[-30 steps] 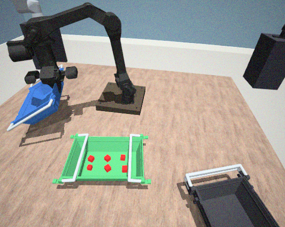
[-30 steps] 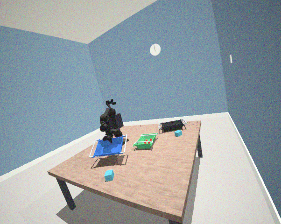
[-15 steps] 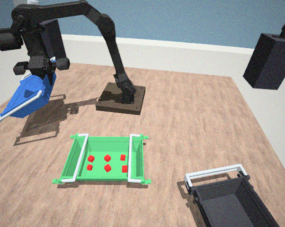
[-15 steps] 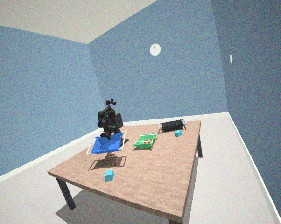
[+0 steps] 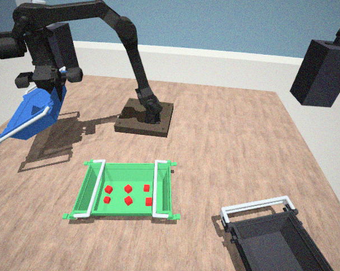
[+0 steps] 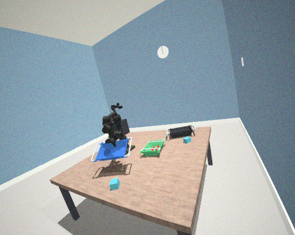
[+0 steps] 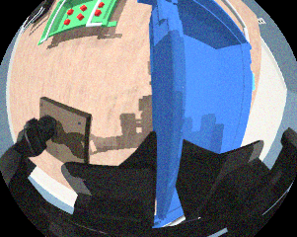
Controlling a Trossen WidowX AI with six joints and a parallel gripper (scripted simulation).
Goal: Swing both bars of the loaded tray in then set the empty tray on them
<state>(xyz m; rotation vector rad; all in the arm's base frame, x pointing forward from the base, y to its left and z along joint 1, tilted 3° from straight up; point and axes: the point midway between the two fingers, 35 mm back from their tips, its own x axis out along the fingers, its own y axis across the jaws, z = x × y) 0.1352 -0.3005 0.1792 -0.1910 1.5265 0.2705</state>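
Right now the blue tray is 7 cm to the right of my gripper tip and 2 cm ahead of it.
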